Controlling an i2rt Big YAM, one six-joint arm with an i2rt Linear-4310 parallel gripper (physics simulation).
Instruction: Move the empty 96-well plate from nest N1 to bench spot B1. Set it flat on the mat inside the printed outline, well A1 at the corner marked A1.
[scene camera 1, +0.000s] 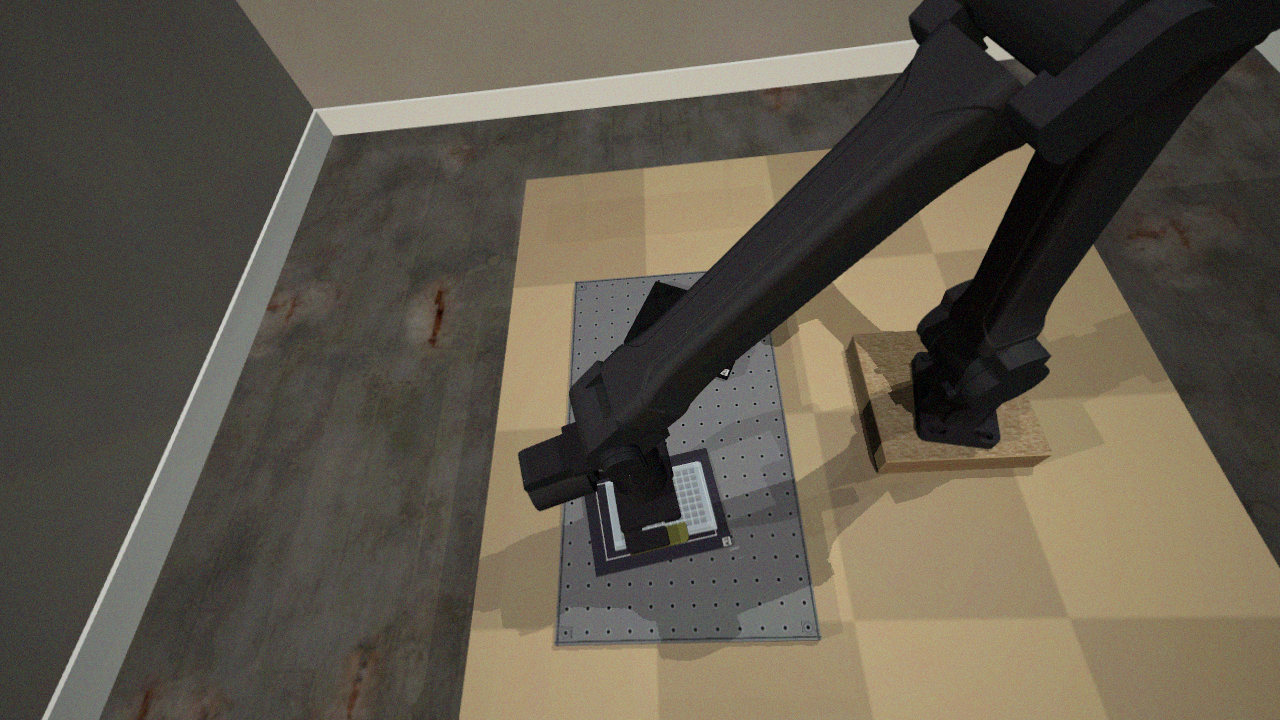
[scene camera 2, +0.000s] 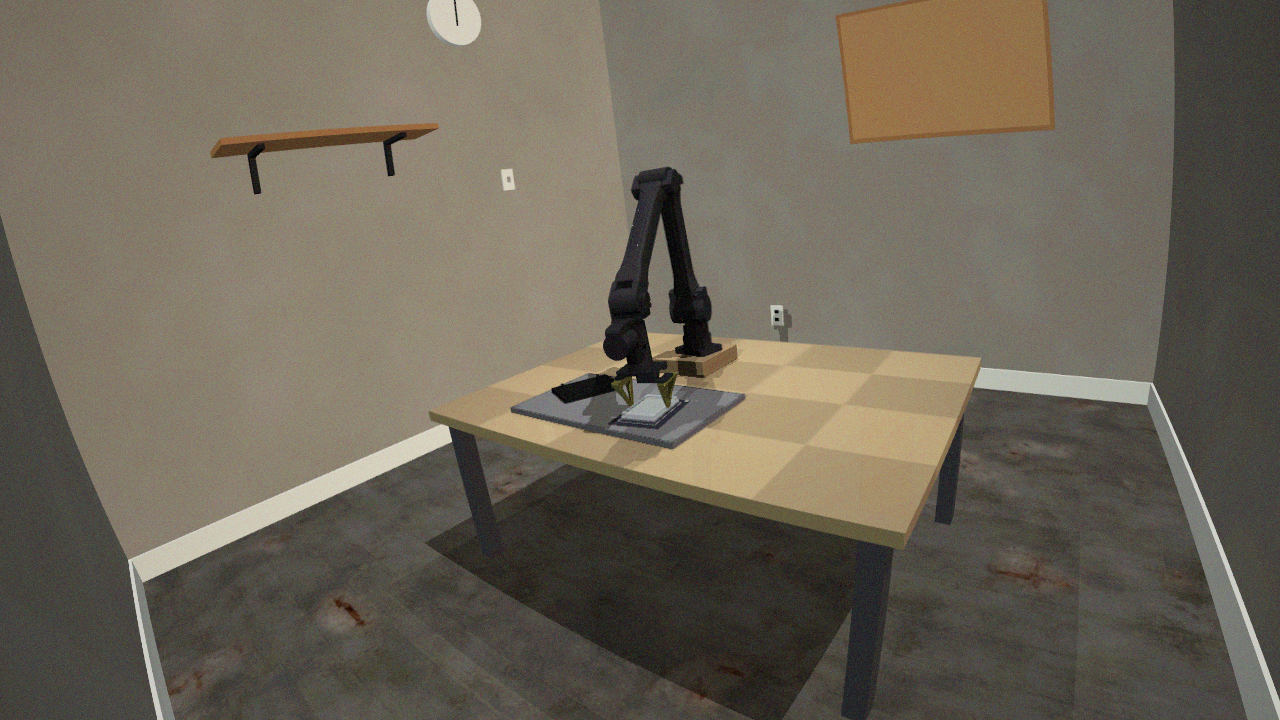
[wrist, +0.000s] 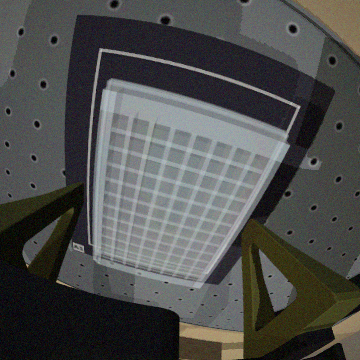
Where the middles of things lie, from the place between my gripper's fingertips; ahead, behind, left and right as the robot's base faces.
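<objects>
Black pad with white outline (scene camera 1: 606, 560): 10 mm below my hand. Well plate (scene camera 1: 693, 498): right at my hand.
</objects>
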